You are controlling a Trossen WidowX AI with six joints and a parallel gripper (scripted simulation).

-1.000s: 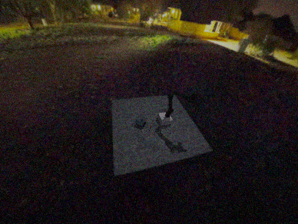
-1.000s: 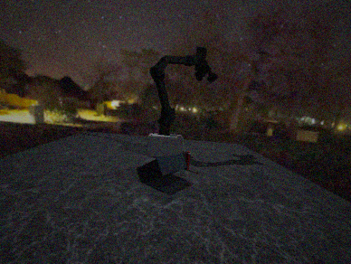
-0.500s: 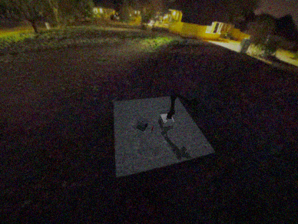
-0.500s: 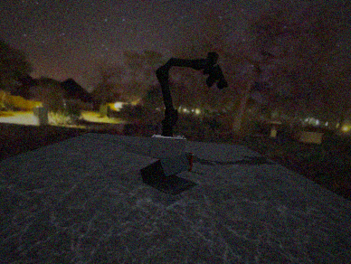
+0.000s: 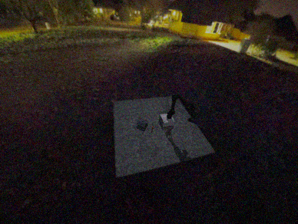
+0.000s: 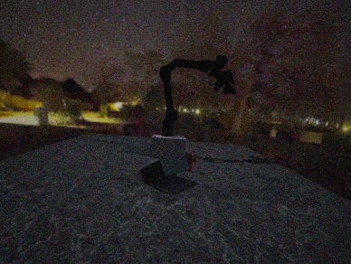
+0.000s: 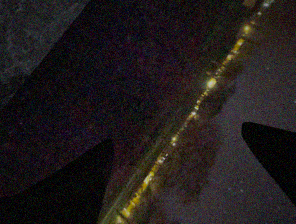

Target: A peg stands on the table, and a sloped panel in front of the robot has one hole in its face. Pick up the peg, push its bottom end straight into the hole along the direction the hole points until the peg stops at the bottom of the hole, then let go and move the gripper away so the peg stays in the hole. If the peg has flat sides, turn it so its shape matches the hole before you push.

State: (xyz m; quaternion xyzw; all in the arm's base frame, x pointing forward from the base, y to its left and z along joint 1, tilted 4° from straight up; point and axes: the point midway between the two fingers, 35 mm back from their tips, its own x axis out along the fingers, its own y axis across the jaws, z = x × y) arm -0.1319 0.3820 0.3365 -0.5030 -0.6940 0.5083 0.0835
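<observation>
The reddish peg lies 46 cm ahead of my gripper tip, 27 cm to the right of it and 36 cm below it. Round my gripper tip: grey panel block 60 cm ahead, 36 cm to the right, 37 cm below.
</observation>
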